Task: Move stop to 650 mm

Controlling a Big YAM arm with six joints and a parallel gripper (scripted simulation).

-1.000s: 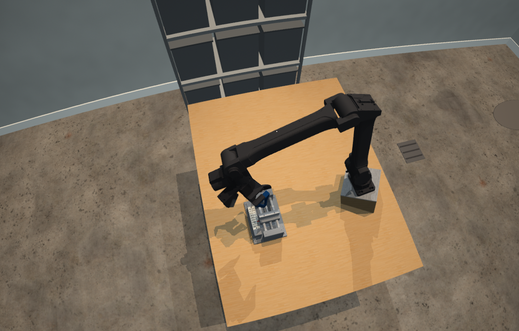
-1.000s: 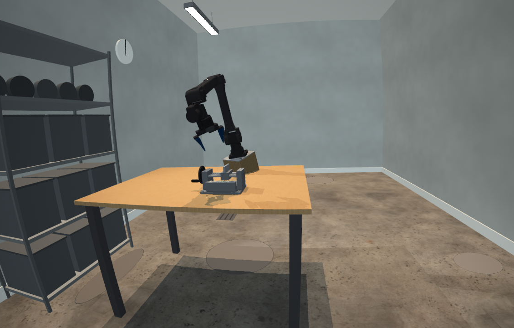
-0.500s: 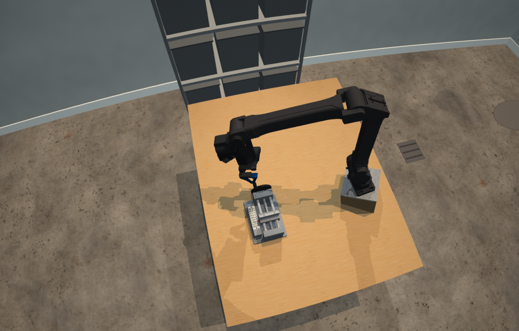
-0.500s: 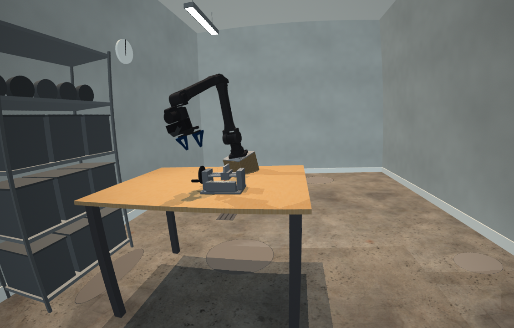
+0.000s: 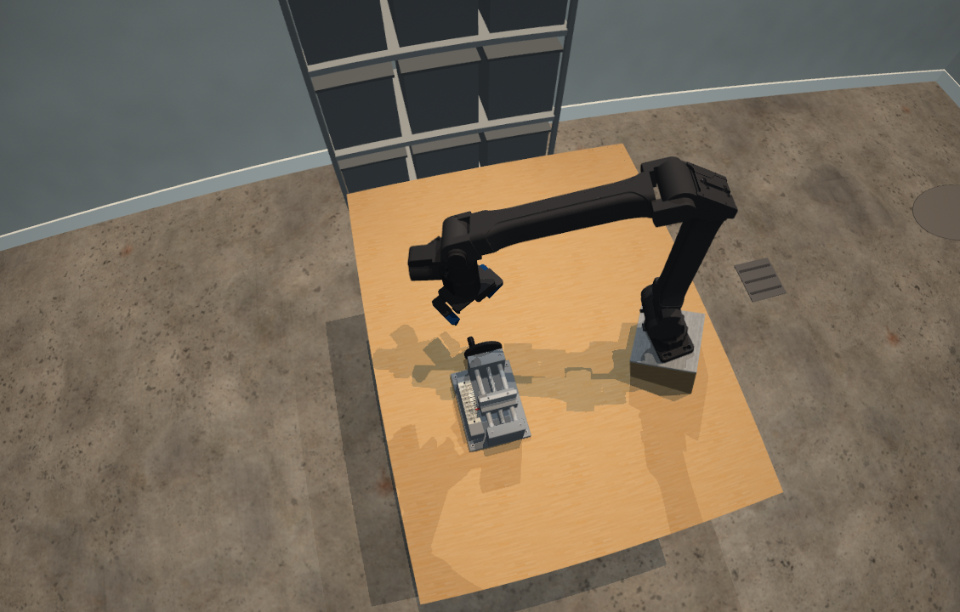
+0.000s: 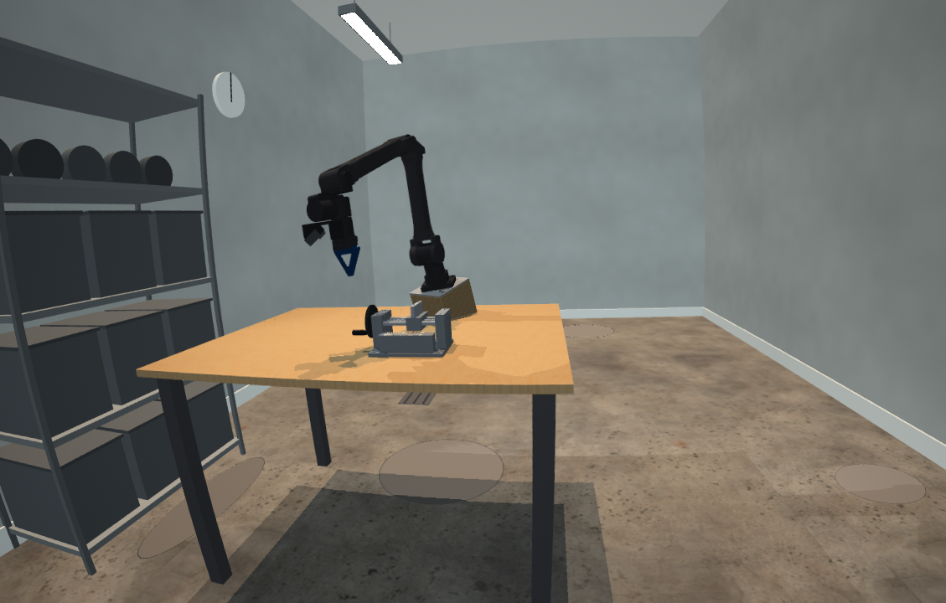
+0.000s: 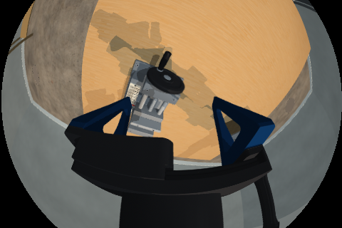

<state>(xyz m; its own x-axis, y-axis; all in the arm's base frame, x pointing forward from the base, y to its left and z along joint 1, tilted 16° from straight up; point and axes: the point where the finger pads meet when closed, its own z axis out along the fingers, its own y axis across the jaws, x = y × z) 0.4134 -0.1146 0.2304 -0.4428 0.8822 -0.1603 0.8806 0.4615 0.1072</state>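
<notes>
Now: the black handwheel 16 cm below my hand and 3 cm to the left of it. The rest, counted from my hand: grey stop fixture: 18 cm to the left, 13 cm below; then handwheel handle: 17 cm below, 2 cm to the left.
</notes>
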